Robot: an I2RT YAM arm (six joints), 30 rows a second.
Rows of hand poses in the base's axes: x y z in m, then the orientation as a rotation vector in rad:
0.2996, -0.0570, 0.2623, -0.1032, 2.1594, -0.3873
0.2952, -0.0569, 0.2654, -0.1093, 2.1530, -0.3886
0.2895, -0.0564, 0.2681, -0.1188, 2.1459, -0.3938
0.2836, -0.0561, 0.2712, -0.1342, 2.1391, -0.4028
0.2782, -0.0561, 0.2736, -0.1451, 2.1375, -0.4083
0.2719, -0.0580, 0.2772, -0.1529, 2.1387, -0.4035
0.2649, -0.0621, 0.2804, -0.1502, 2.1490, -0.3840
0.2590, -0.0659, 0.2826, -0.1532, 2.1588, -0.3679
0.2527, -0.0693, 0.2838, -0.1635, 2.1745, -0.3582
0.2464, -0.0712, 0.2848, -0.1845, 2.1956, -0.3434
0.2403, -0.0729, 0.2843, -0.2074, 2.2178, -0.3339
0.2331, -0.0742, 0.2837, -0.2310, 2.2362, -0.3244
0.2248, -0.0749, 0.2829, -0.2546, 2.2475, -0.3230
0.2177, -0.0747, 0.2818, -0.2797, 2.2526, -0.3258
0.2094, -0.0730, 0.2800, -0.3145, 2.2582, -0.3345
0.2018, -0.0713, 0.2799, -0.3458, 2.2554, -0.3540
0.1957, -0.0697, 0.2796, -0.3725, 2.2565, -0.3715
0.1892, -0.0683, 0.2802, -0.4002, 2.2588, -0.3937
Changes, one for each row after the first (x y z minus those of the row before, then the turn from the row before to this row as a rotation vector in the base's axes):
-0.0044, 0.0001, 0.0031, -0.0038, -0.0052, 0.0047
-0.0057, 0.0005, 0.0027, -0.0080, -0.0050, 0.0057
-0.0059, 0.0003, 0.0031, -0.0129, -0.0034, 0.0083
-0.0054, 0.0000, 0.0024, -0.0082, 0.0007, 0.0057
-0.0063, -0.0019, 0.0036, 0.0006, 0.0022, 0.0072
-0.0070, -0.0041, 0.0032, 0.0159, 0.0084, 0.0041
-0.0059, -0.0038, 0.0022, 0.0112, 0.0092, 0.0068
-0.0063, -0.0034, 0.0012, 0.0043, 0.0166, 0.0085
-0.0063, -0.0019, 0.0010, 0.0044, 0.0235, 0.0170
-0.0061, -0.0017, -0.0005, -0.0001, 0.0252, 0.0160
-0.0072, -0.0013, -0.0006, -0.0005, 0.0218, 0.0169
-0.0083, -0.0007, -0.0008, -0.0067, 0.0151, 0.0151
-0.0071, 0.0002, -0.0011, -0.0104, 0.0095, 0.0157
-0.0083, 0.0017, -0.0018, -0.0179, 0.0121, 0.0203
-0.0076, 0.0017, -0.0001, -0.0246, 0.0036, 0.0157
-0.0061, 0.0016, -0.0003, -0.0216, 0.0067, 0.0123
-0.0065, 0.0014, 0.0006, -0.0253, 0.0084, 0.0111

